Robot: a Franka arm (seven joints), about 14 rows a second.
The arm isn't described. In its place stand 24 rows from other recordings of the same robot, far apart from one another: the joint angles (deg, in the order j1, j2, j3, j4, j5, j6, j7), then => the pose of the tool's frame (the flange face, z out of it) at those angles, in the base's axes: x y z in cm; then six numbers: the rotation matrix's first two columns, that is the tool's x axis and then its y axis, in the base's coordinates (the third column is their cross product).
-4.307 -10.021 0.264 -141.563 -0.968 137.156 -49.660 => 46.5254 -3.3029 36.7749 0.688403 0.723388 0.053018 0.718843 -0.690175 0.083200
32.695 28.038 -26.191 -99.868 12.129 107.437 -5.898 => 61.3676 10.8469 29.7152 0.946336 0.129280 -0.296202 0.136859 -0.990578 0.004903
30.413 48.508 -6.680 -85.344 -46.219 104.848 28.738 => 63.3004 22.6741 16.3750 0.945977 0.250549 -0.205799 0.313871 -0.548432 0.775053
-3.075 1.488 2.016 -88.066 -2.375 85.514 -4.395 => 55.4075 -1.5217 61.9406 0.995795 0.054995 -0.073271 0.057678 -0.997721 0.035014
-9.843 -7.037 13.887 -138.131 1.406 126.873 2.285 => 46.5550 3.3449 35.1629 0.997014 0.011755 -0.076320 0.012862 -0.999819 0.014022
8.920 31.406 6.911 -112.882 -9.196 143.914 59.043 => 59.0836 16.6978 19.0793 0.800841 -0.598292 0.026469 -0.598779 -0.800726 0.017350
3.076 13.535 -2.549 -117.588 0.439 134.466 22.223 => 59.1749 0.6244 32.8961 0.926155 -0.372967 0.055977 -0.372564 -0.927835 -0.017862
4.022 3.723 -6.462 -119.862 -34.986 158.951 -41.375 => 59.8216 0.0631 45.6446 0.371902 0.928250 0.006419 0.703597 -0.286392 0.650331
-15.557 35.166 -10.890 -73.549 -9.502 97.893 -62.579 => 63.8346 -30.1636 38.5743 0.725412 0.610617 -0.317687 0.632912 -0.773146 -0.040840
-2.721 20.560 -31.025 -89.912 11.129 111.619 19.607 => 58.0389 -31.9733 46.6033 0.570200 -0.818706 0.067762 -0.819210 -0.572831 -0.027547
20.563 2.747 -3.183 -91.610 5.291 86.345 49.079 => 53.0130 17.7516 58.0041 0.837739 -0.522545 -0.158556 -0.522304 -0.851486 0.046577
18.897 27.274 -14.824 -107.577 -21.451 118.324 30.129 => 60.6189 3.0800 24.9802 0.968248 -0.235028 -0.085196 -0.167393 -0.862638 0.477321
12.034 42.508 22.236 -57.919 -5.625 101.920 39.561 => 67.8607 33.0663 44.0614 0.983498 -0.173545 -0.051129 -0.179728 -0.969577 -0.166185
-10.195 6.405 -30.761 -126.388 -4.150 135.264 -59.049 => 41.4256 -35.8028 34.3003 0.931410 0.357753 -0.066995 0.363112 -0.925980 0.103497
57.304 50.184 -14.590 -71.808 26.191 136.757 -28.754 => 52.8752 57.1997 27.1234 0.456345 0.827551 0.326968 0.882286 -0.468496 -0.045637
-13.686 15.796 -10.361 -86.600 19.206 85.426 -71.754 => 57.8483 -20.4140 49.1502 0.702231 0.690832 0.172112 0.698212 -0.620996 -0.356180
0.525 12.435 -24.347 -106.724 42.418 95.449 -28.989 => 55.4868 -16.0012 40.2446 0.989935 -0.105869 -0.093915 -0.141520 -0.742449 -0.654783
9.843 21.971 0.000 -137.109 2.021 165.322 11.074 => 50.0860 8.4824 16.9144 0.992962 -0.056523 0.104074 -0.053331 -0.998025 -0.033201
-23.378 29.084 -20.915 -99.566 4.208 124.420 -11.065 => 48.8328 -44.1452 29.9250 0.831002 -0.553011 -0.060121 -0.545588 -0.831349 0.105790
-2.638 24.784 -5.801 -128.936 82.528 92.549 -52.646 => 48.9292 2.8890 18.5246 0.978695 -0.066833 -0.194139 -0.201407 -0.128749 -0.971009
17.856 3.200 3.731 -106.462 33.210 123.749 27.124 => 55.2860 24.1574 51.6338 0.939142 -0.329594 -0.096855 -0.328567 -0.779490 -0.533328
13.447 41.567 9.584 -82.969 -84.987 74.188 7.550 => 67.4845 12.0462 31.5094 0.876044 0.084818 -0.474713 0.474868 0.019639 0.879838
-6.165 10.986 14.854 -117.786 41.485 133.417 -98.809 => 58.3317 9.6685 35.9415 0.152795 0.814829 0.559203 0.980733 -0.194716 0.015754
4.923 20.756 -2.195 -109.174 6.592 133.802 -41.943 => 63.0771 3.3263 31.5446 0.757802 0.645018 0.098429 0.649008 -0.760691 -0.011788
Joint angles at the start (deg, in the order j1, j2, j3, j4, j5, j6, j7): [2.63, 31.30, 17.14, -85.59, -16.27, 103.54, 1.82]
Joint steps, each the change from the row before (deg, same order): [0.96, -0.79, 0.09, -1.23, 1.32, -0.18, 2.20]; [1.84, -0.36, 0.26, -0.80, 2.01, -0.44, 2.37]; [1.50, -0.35, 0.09, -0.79, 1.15, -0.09, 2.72]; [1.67, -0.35, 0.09, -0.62, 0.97, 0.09, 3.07]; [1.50, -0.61, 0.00, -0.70, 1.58, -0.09, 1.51]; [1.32, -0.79, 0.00, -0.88, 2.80, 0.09, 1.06]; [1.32, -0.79, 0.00, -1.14, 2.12, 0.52, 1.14]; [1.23, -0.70, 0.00, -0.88, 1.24, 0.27, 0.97]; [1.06, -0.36, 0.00, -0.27, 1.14, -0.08, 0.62]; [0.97, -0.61, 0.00, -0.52, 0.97, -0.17, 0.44]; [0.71, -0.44, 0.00, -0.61, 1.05, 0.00, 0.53]
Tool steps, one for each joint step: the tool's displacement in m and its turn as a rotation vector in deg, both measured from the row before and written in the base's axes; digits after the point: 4 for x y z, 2 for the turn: [-0.0095, 0.0132, -0.0006, 0.40, 0.60, -1.50]; [-0.0127, 0.0250, -0.0023, 0.94, 1.15, -1.03]; [-0.0104, 0.0184, -0.0021, 0.16, 0.52, -1.46]; [-0.0105, 0.0198, -0.0006, 0.04, 0.12, -1.57]; [-0.0112, 0.0173, 0.0014, 0.67, 0.60, -0.58]; [-0.0121, 0.0166, 0.0023, 1.71, 1.09, -0.86]; [-0.0122, 0.0155, 0.0008, 1.22, 0.69, -0.63]; [-0.0108, 0.0131, 0.0014, 0.55, 0.40, -0.18]; [-0.0082, 0.0113, 0.0020, 0.58, 0.49, -0.03]; [-0.0090, 0.0096, 0.0027, 0.39, 0.48, 0.18]; [-0.0076, 0.0071, 0.0003, 0.40, 0.62, -0.21]
